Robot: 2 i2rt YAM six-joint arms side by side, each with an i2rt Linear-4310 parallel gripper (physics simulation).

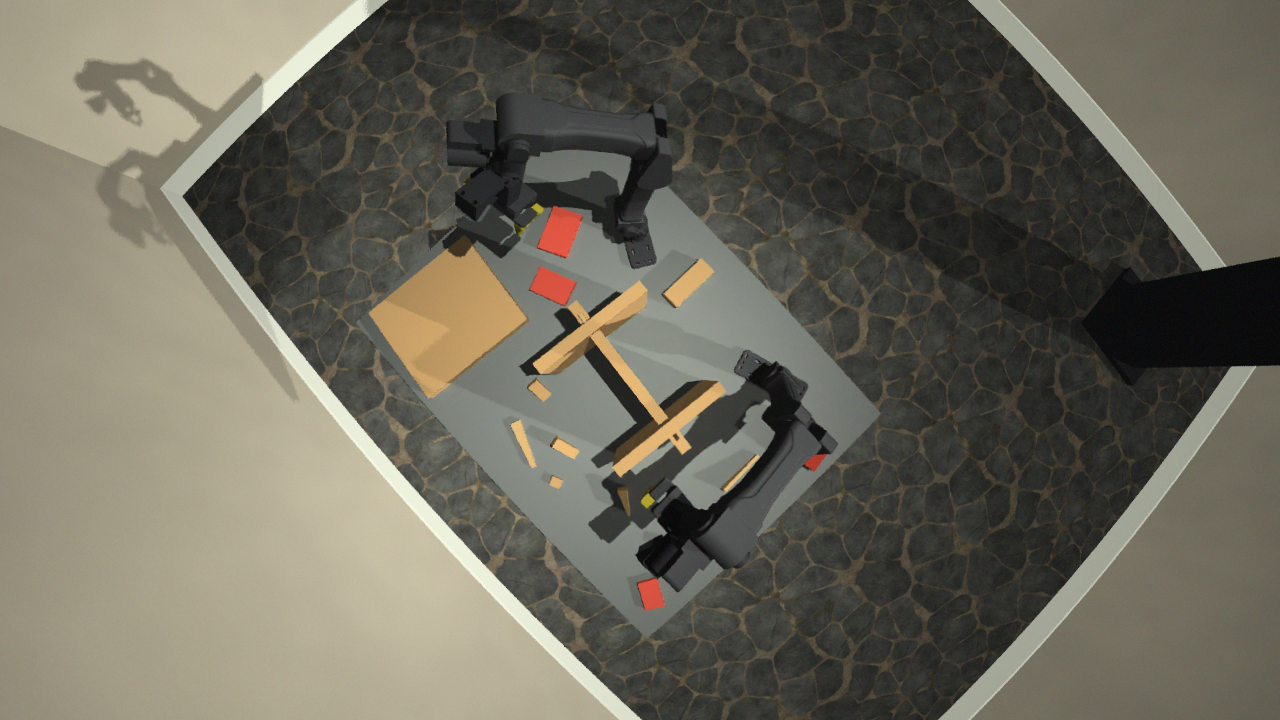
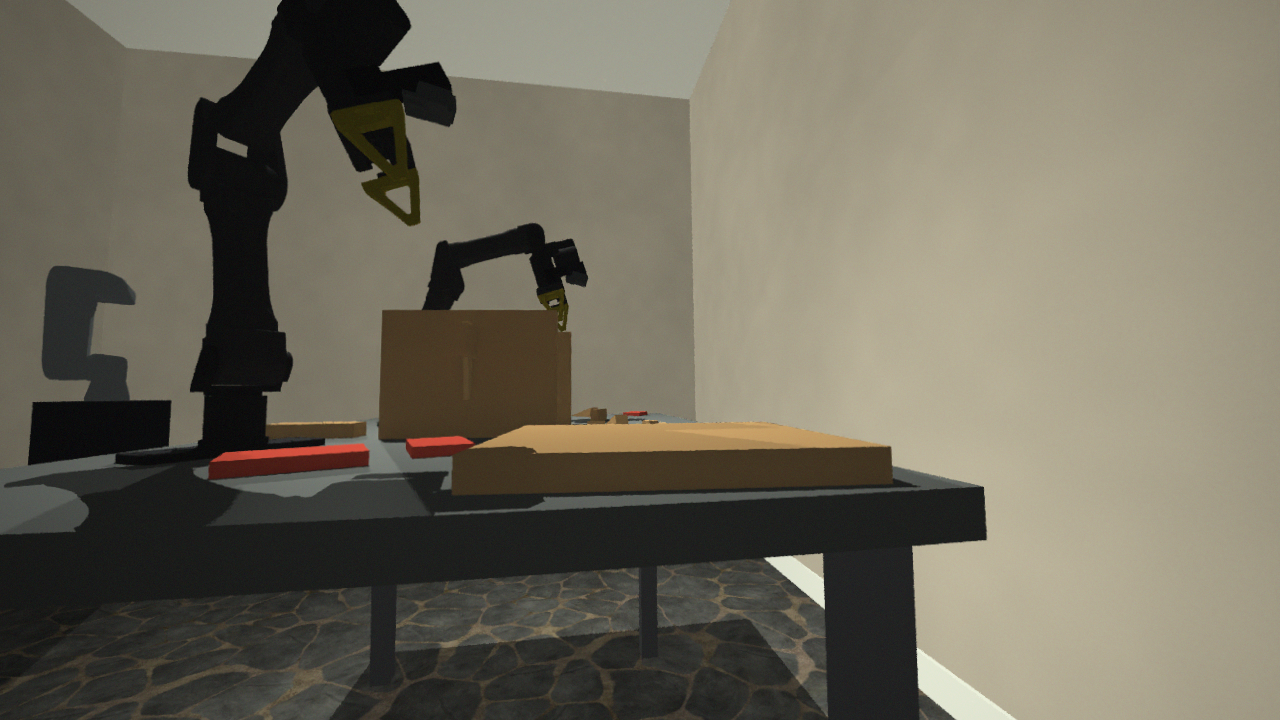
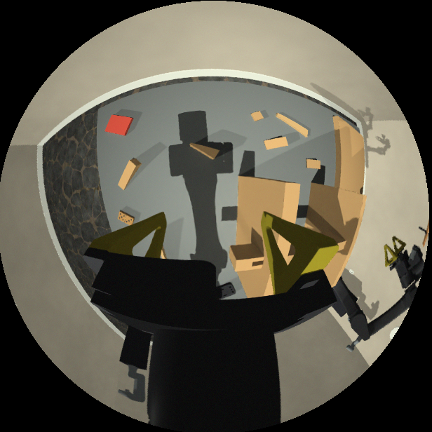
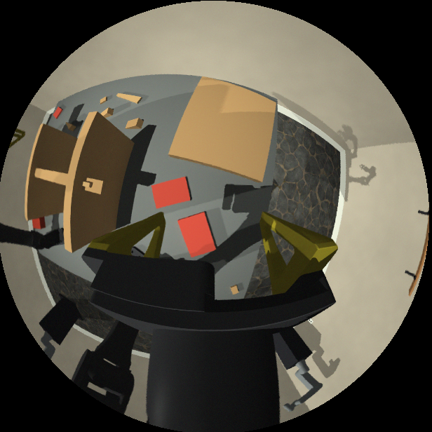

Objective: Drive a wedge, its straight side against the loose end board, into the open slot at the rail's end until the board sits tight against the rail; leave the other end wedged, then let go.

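Frame: origin at the left arm's base, x left, y ahead, z down, level; millimetres.
Seen in the pictures: left gripper, fingertip midpoint: (image 1: 661, 507) (image 2: 561, 326); right gripper, fingertip midpoint: (image 1: 500, 219) (image 2: 408, 204); left arm's base, link origin: (image 1: 771, 378); right arm's base, link origin: (image 1: 635, 232).
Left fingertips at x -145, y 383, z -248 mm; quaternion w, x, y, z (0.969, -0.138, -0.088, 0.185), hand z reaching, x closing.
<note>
Pixels of each thing's top centre, then the offset from my left fingertips to it. "pt": a spot on its surface instead.
- wooden rail, top centre: (image 2: 492, 333) (image 1: 629, 377) dx -190, dy -203, dz +53 mm
- left arm's side, surface spot: (image 1: 668, 429) pt dx -63, dy -146, dz +31 mm
- board, top centre: (image 2: 472, 311) (image 1: 589, 326) dx -316, dy -256, dz +31 mm
- tapered wedge, top centre: (image 2: 602, 409) (image 1: 623, 503) dx -46, dy +95, dz +218 mm
- large flat wooden slab, top centre: (image 2: 658, 433) (image 1: 445, 315) dx -702, dy -104, dz +219 mm
- thin strip, top centre: (image 1: 525, 444) dx -348, dy +90, dz +239 mm
- red block, top centre: (image 1: 651, 594) (image 2: 635, 411) dx +144, dy +286, dz +238 mm
A wooden rail (image 1: 629, 376) joins two upright boards. The end board on the left arm's side (image 1: 668, 429) (image 3: 262, 207) has the rail's end (image 3: 243, 259) sticking out through it, with a dark open slot. At the other board (image 1: 590, 329) (image 4: 107, 160), the protruding rail end (image 4: 95, 186) carries a small piece in its slot. A tapered wedge (image 1: 624, 500) (image 3: 205, 150) lies in shadow on the table. My left gripper (image 1: 648, 499) (image 3: 213, 216) is open and empty, above the table near the wedge. My right gripper (image 1: 529, 220) (image 4: 212, 217) is open and empty, high above the table near two red blocks.
A large flat wooden slab (image 1: 447, 317) (image 2: 671, 470) lies at the table's left end. Red blocks (image 1: 559, 231) (image 1: 552, 285) lie between it and the right arm's base. Small wooden blocks (image 1: 538, 389) (image 1: 563, 447) and a thin strip (image 1: 523, 443) lie beside the rail assembly. Another red block (image 1: 650, 593) lies near the table's bottom corner.
</note>
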